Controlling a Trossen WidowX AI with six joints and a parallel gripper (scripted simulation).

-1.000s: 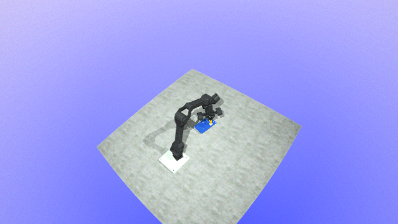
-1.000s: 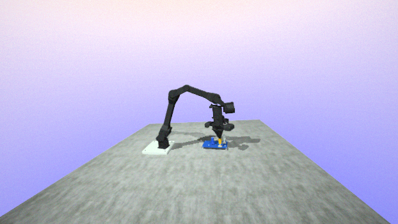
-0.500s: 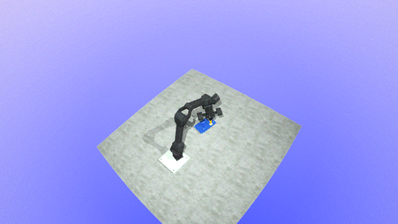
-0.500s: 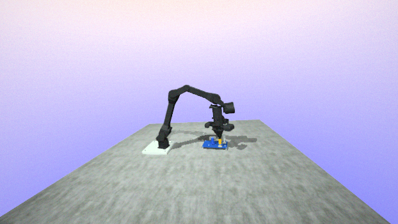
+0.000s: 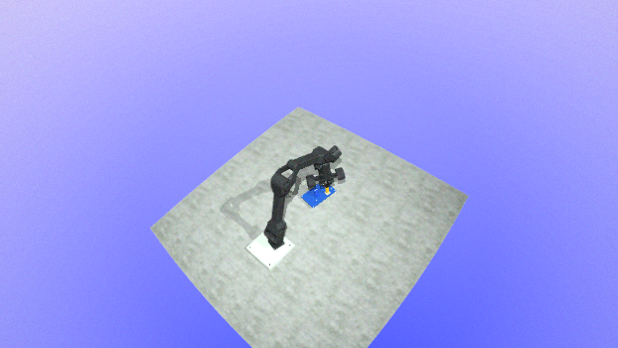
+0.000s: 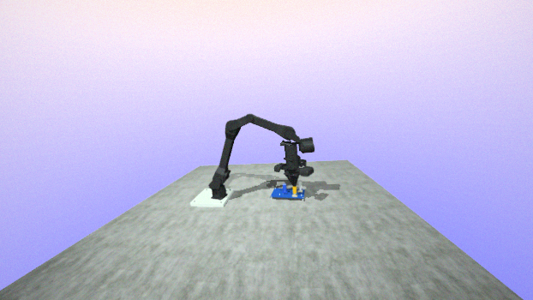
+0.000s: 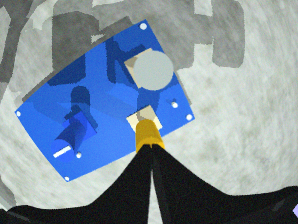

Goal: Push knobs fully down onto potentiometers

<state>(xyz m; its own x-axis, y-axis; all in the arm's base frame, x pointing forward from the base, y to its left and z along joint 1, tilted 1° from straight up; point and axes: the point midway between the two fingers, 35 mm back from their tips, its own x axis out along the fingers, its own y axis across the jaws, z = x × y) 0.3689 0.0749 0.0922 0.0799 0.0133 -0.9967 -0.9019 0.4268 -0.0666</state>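
Right now my gripper tip is 20 mm above the orange knob. Also, from my gripper tip: dark blue part: 50 mm behind, 20 mm to the left, 20 mm below; then blue knob: 50 mm behind, 20 mm to the left, 20 mm below.
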